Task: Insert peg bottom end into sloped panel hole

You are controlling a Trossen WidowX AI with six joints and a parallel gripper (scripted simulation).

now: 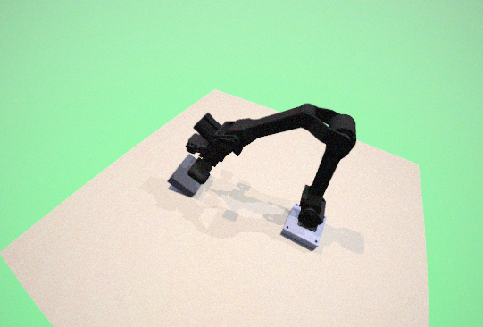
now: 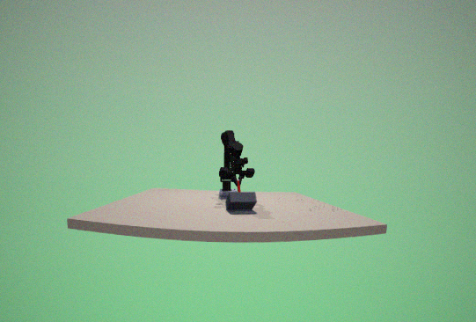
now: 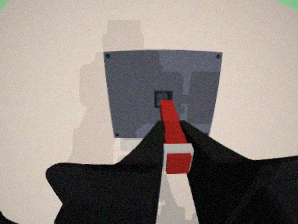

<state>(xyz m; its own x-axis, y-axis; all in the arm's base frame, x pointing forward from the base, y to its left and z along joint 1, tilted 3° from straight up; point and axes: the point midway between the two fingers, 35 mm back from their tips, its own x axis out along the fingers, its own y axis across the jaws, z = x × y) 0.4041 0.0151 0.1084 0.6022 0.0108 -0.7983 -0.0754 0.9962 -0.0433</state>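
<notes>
The sloped panel lies 50 mm ahead of my gripper tip, 10 mm to the left of it and 80 mm below it. The rest, counted from my gripper tip: red square-sided peg 10 mm behind, 10 mm above.
</notes>
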